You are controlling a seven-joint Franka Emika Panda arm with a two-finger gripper.
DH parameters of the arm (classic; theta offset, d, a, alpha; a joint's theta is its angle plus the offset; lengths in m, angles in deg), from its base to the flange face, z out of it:
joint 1: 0 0.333 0 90
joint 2: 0 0 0 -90
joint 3: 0 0.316 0.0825 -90
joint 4: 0 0 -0.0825 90
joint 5: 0 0.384 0 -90
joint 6: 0 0 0.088 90
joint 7: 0 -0.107 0 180
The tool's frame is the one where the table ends.
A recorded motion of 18 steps. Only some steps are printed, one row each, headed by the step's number.
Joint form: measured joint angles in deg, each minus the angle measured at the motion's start. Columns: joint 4, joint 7, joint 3, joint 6, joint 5, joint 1, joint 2.
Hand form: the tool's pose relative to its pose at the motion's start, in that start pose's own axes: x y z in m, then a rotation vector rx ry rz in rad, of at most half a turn. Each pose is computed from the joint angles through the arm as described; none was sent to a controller.
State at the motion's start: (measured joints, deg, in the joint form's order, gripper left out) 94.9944 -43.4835 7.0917 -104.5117 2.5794 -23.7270 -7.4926
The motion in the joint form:
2: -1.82 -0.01 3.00 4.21 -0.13 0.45 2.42
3: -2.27 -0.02 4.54 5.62 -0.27 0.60 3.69
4: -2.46 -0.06 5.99 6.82 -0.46 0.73 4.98
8: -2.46 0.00 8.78 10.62 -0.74 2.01 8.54
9: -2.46 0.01 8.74 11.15 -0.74 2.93 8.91
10: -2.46 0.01 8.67 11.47 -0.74 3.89 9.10
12: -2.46 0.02 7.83 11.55 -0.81 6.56 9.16
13: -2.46 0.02 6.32 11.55 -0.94 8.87 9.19
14: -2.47 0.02 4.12 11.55 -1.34 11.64 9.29
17: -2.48 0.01 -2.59 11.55 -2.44 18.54 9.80
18: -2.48 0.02 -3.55 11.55 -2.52 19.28 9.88
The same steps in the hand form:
2: -0.0361 -0.0175 -0.0326 -0.0018 -0.0020 -0.0640
3: -0.0544 -0.0248 -0.0464 -0.0013 0.0028 -0.0952
4: -0.0722 -0.0305 -0.0584 -0.0027 0.0089 -0.1238
8: -0.1220 -0.0403 -0.0850 -0.0206 0.0149 -0.1991
9: -0.1311 -0.0432 -0.0873 -0.0240 0.0134 -0.2148
10: -0.1393 -0.0469 -0.0882 -0.0265 0.0116 -0.2304
12: -0.1544 -0.0557 -0.0878 -0.0274 0.0105 -0.2626
13: -0.1608 -0.0592 -0.0879 -0.0279 0.0114 -0.2767
14: -0.1650 -0.0611 -0.0888 -0.0301 0.0170 -0.2870
17: -0.1656 -0.0585 -0.0942 -0.0327 0.0356 -0.2914
18: -0.1638 -0.0570 -0.0951 -0.0321 0.0373 -0.2879

